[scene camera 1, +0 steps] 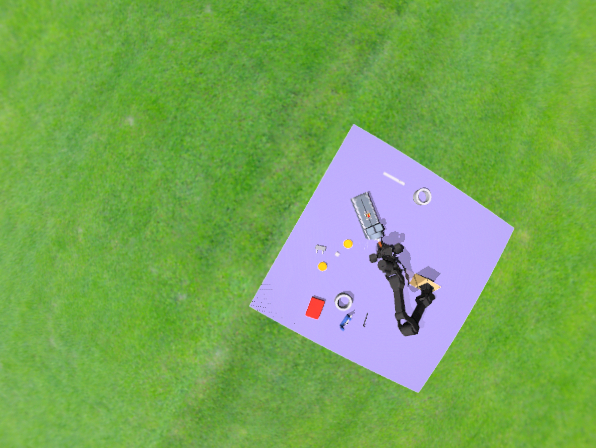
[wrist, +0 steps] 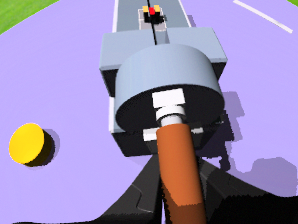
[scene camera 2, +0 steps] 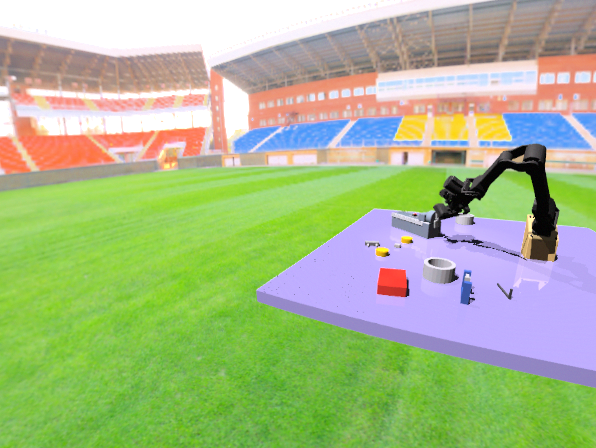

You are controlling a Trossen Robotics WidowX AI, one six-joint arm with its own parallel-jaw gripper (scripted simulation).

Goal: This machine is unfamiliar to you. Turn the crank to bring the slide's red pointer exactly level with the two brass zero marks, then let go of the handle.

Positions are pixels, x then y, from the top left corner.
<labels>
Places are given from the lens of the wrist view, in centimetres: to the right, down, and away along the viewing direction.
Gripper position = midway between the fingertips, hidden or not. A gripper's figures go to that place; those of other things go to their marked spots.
my gripper (wrist: 171, 160): 1, 3, 10
yellow disc (wrist: 32, 144): -13, 4, 18
grey crank machine (wrist: 136, 60): -1, -3, 10
The marked spots on the yellow disc and the grey crank machine are 17 cm apart.
</labels>
